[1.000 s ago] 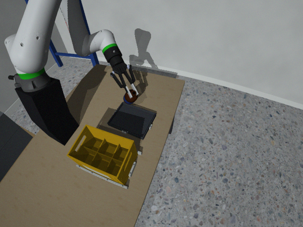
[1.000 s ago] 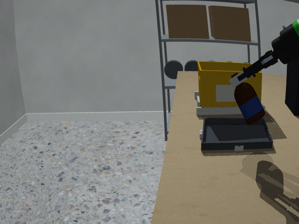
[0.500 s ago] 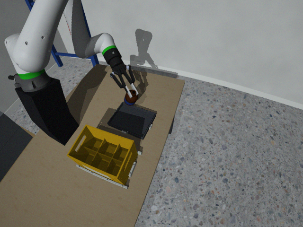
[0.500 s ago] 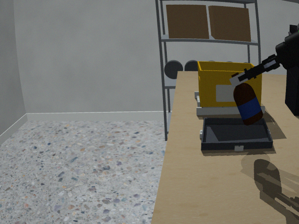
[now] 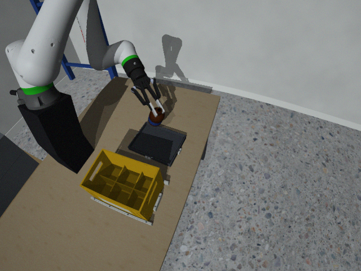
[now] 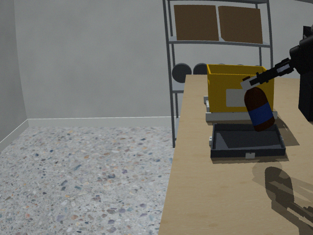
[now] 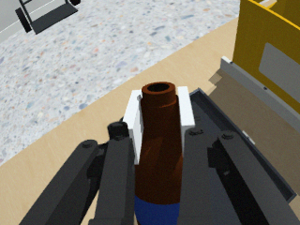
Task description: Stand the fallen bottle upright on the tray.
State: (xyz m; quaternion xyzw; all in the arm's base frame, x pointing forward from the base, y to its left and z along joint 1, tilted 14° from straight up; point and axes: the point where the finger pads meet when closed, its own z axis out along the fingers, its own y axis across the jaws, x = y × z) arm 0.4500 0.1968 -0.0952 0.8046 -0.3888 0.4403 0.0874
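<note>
Now: the brown bottle 6 cm below my hand, 1 cm to the left of it and 1 cm behind it. Also, from my hand: dark grey tray 20 cm below, 5 cm to the right, 1 cm behind; yellow crate 34 cm to the right, 13 cm below, 7 cm behind.
</note>
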